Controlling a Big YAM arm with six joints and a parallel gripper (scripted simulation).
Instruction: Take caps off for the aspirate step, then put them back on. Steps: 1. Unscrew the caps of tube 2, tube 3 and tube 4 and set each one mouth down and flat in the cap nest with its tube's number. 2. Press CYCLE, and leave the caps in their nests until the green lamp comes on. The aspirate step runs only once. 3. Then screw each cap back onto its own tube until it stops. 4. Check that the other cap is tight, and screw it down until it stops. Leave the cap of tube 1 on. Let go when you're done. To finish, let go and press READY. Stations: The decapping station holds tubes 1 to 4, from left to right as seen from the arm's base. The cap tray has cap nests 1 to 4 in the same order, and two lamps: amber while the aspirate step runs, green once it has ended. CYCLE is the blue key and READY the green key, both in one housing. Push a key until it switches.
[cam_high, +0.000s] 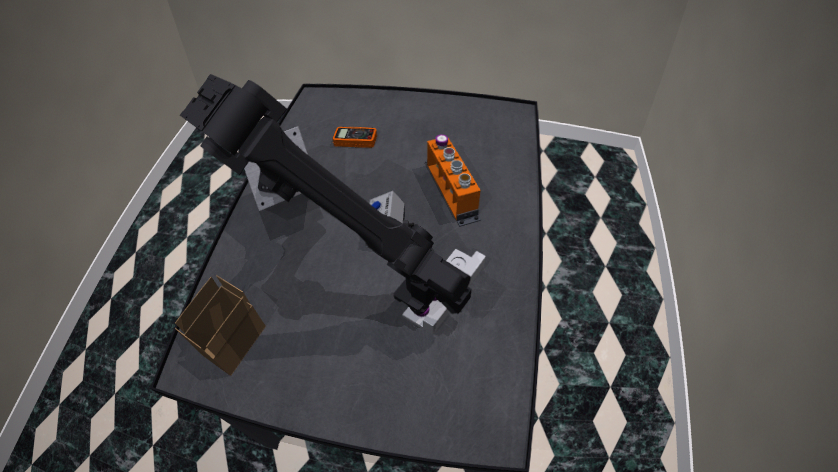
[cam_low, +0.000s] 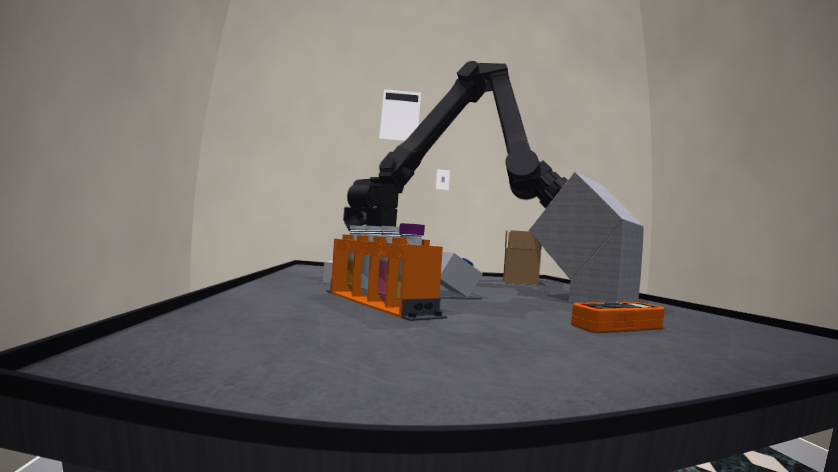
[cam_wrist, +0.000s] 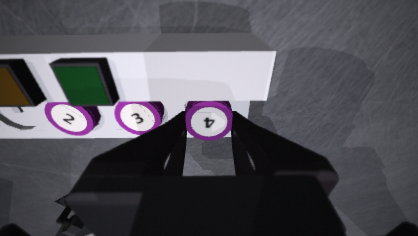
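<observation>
Right now the green key is 80 mm behind my hand, 230 mm to the left of it and 30 mm above it. From my hand the other things lie so: cardboard box: 450 mm behind, 30 mm to the right, 30 mm above; key housing: 60 mm behind, 250 mm to the left, 20 mm above; blue key: 80 mm behind, 280 mm to the left, 30 mm above.
</observation>
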